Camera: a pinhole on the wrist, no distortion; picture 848 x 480 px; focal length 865.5 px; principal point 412.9 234.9 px. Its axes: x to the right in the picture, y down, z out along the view. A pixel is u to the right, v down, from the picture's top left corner.
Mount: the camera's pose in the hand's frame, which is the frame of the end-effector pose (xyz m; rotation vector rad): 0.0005 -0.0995 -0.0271 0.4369 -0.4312 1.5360
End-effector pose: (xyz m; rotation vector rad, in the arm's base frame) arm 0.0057 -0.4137 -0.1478 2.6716 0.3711 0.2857
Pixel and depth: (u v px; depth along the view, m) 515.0 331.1 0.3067
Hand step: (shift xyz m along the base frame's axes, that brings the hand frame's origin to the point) -0.0149 0.0947 -0.3298
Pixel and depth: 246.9 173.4 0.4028
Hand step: 0.0200 0.2335 -0.4044
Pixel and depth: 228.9 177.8 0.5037
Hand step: 0.0263 0.2767 -0.5003
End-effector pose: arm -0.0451 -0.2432 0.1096 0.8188 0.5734 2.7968
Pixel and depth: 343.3 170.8 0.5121
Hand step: 0.1995 0.5001 0.1555
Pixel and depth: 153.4 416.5 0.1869
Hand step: 0.1008 0.2462 -0.0387
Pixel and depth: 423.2 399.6 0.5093
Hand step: 0.3225 0.4343 0.1243
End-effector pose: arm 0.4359 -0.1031 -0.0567 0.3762 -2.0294 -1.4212
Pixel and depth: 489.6 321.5 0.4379
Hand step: -0.2356 0.1810 -0.3681
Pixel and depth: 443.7 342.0 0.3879
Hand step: -0.1965 0.1440 -0.3525
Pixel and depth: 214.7 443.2 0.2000
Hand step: -0.0689 0.0212 -0.2658
